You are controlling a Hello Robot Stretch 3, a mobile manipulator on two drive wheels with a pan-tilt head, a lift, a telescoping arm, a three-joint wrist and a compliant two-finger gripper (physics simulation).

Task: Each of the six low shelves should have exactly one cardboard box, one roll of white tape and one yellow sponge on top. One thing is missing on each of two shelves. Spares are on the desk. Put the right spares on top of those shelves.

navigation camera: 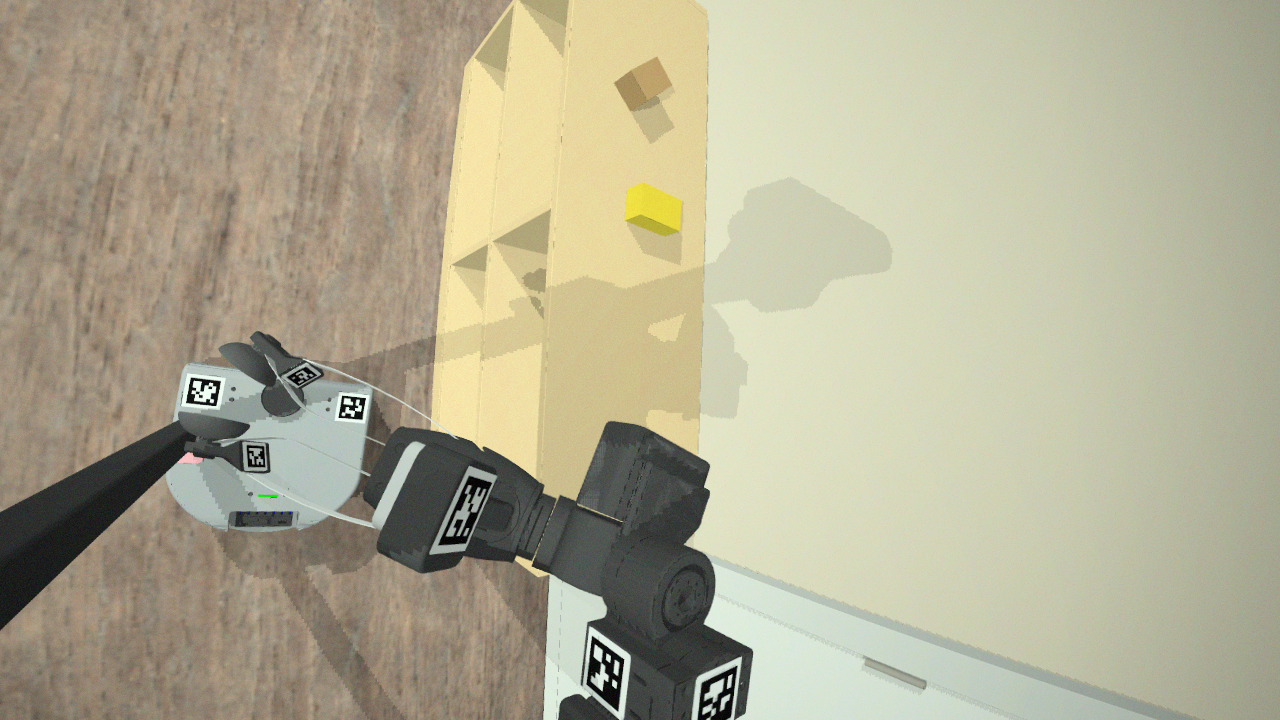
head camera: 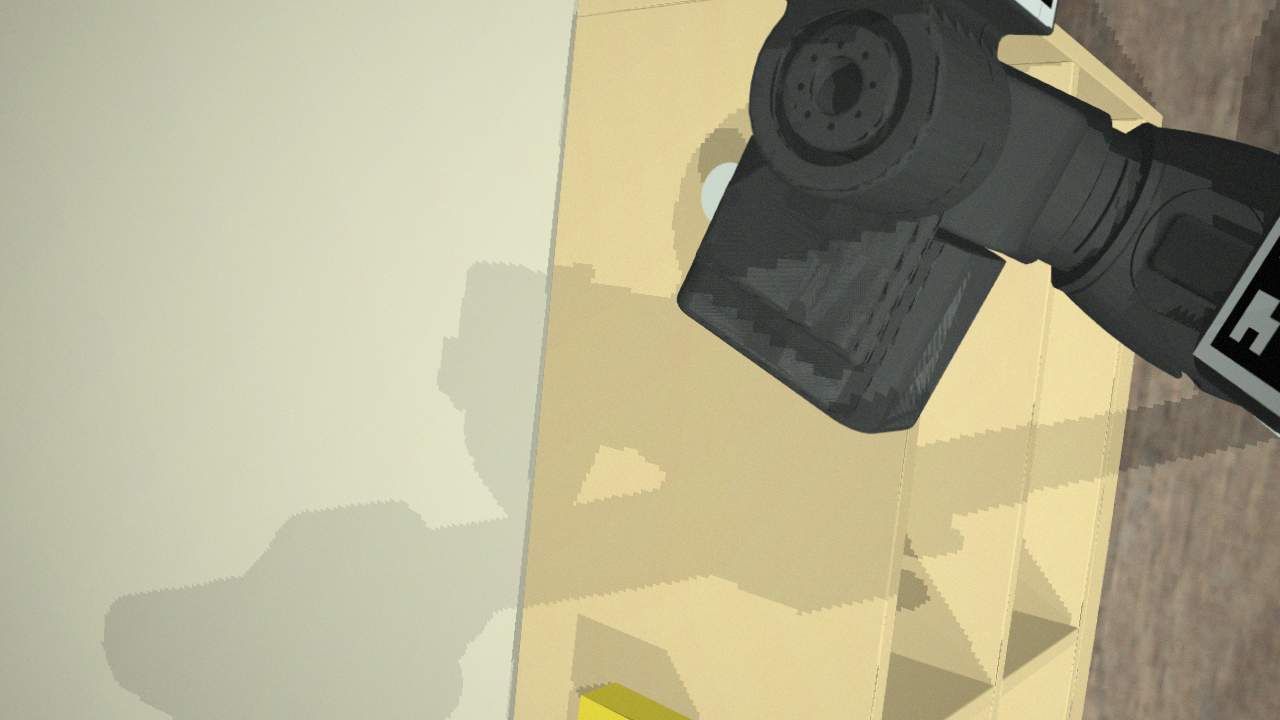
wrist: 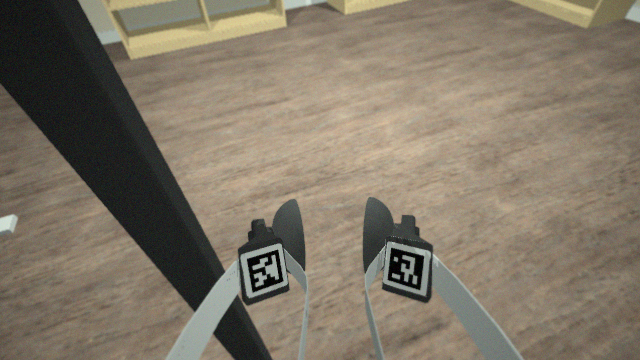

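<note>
A low wooden shelf [head camera: 644, 71] [navigation camera: 608, 152] stands against the pale wall. A cardboard box [navigation camera: 642, 83] and a yellow sponge [navigation camera: 653, 210] are on its top in the navigation view; the sponge [head camera: 626, 704] is cut off by the lower edge of the head view. A roll of white tape [head camera: 717, 190] lies on the same top, partly hidden behind the wrist. It does not show in the navigation view. My gripper [navigation camera: 230, 394] [wrist: 332, 224] is open and empty, pointing away from the shelf, above the base and beside the mast. The spares and desk cannot be identified here.
The black mast [navigation camera: 89, 501] [wrist: 120, 150] runs close beside one finger. The grey base [navigation camera: 313, 483] stands on the wooden floor. More low shelves [wrist: 245, 26] [wrist: 370, 5] show at the wrist view's top. A white surface [navigation camera: 805, 635] with a handle [navigation camera: 895, 673] adjoins the shelf's end.
</note>
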